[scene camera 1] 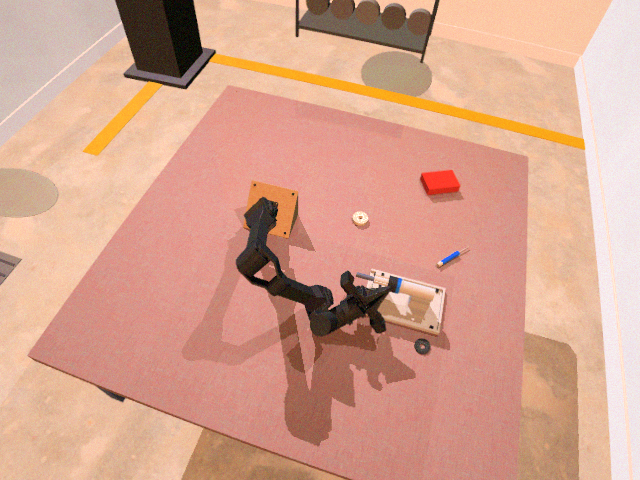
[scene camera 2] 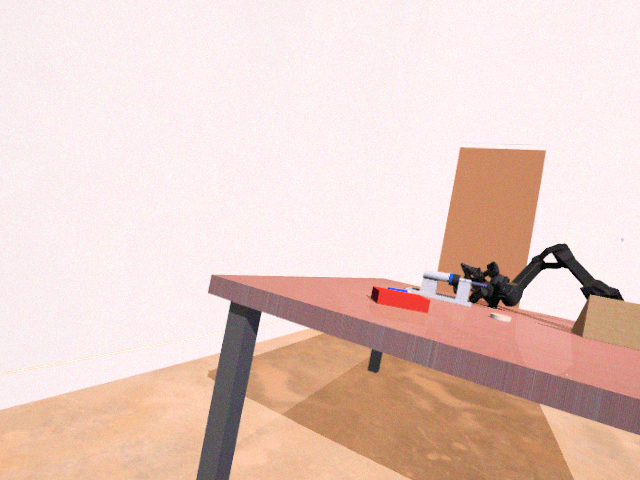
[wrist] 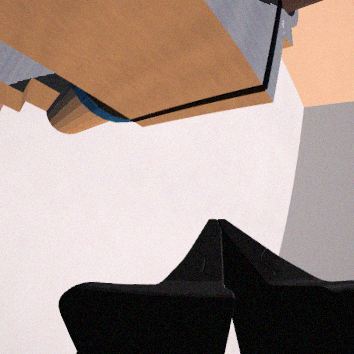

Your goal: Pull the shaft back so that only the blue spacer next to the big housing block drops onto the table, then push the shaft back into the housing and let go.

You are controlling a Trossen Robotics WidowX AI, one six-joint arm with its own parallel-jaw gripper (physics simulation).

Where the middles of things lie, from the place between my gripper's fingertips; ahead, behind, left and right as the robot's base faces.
Now: hand 10 cm short of the red block (scene camera 2: 383,296), 56 cm to the right of it and 13 cm above it.
